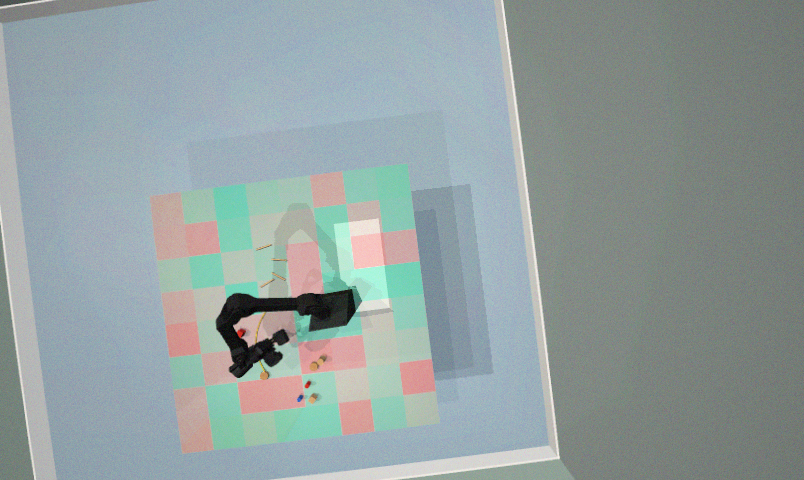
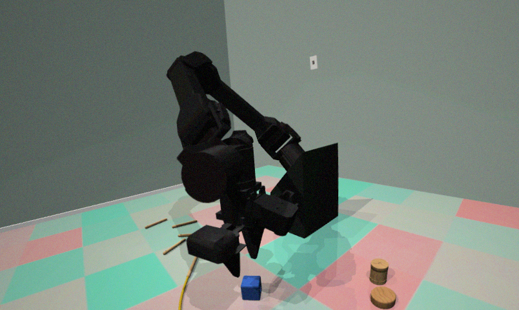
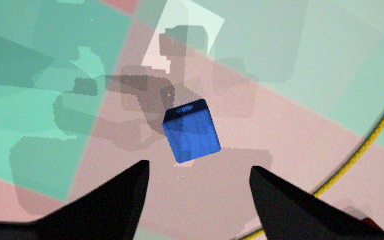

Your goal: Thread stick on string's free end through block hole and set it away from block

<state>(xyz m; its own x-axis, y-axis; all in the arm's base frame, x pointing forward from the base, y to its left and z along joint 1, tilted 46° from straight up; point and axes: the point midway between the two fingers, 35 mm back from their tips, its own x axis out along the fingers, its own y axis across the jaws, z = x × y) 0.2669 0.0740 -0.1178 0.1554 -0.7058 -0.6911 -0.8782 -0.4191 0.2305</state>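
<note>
Right now my gripper tip is 50 mm above the blue block and 10 mm past it. Round my gripper tip: round wooden button (200 mm to the left, 90 mm ahead, 50 mm below); then thin wooden stick (130 mm to the right, 60 mm below, 60 mm ahead); then red cube (200 mm ahead, 50 mm below, 10 mm to the right).
</note>
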